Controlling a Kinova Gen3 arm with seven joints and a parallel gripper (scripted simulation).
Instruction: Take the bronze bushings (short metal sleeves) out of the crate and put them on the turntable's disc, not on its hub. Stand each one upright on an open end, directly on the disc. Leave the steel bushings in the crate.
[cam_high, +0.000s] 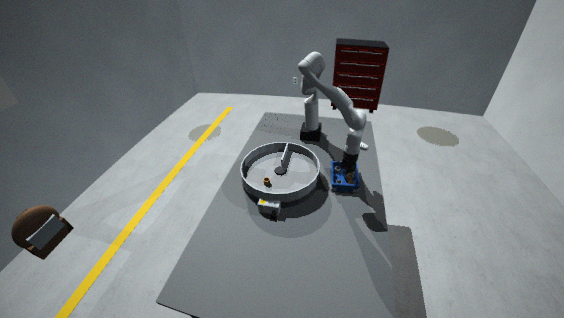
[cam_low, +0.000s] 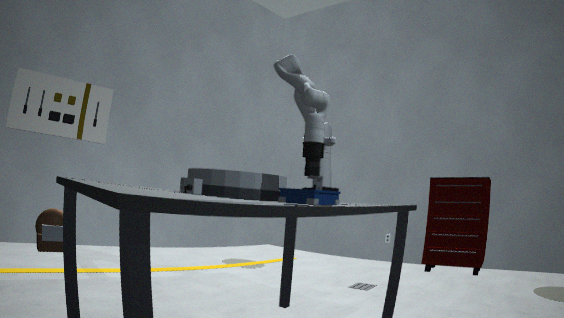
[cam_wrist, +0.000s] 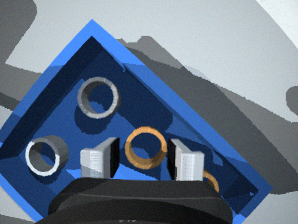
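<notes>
My gripper is now 30 mm to the left of the blue crate and 30 mm above it. From my hand the other things lie so: turntable: 90 mm ahead, 370 mm to the right.
</notes>
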